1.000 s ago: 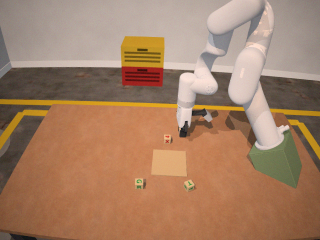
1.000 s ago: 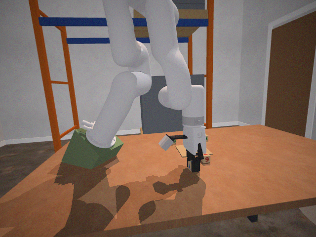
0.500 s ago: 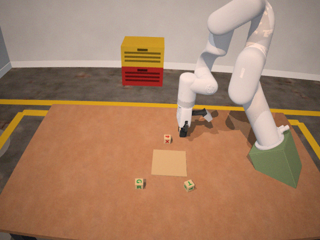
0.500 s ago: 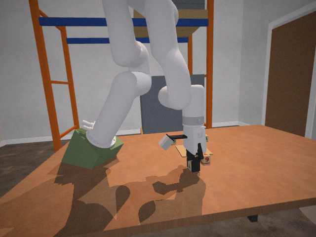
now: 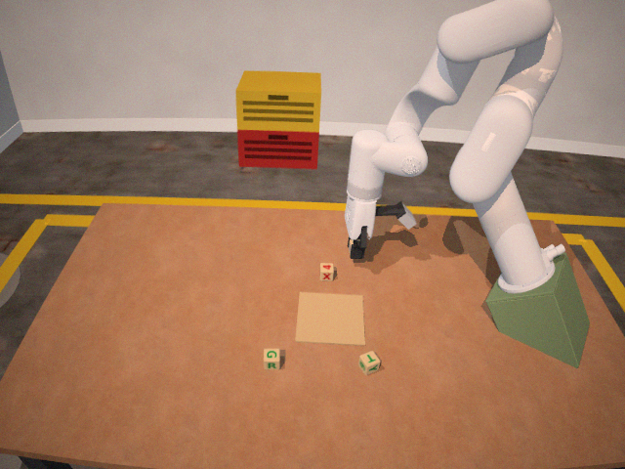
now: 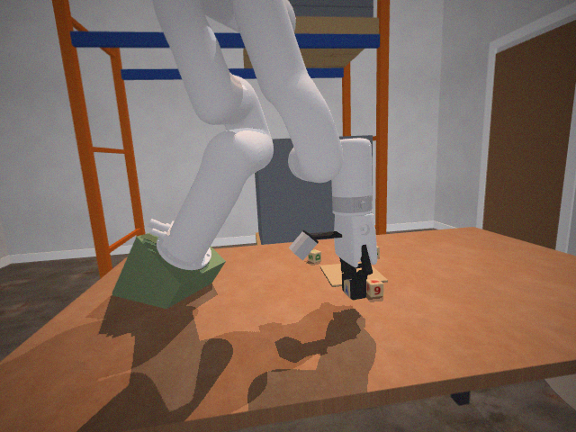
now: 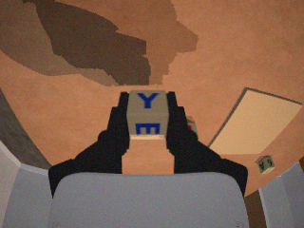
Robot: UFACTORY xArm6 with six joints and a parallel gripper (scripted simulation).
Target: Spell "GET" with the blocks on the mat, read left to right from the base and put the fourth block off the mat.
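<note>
My gripper is now 90 mm short of the tan mat, 170 mm to the right of it and 50 mm above it. From my hand the other things lie so: e block 10 mm below; then t block 40 mm ahead, 310 mm to the left, 40 mm below; then red-lettered block 80 mm ahead, 40 mm to the left, 40 mm below.
</note>
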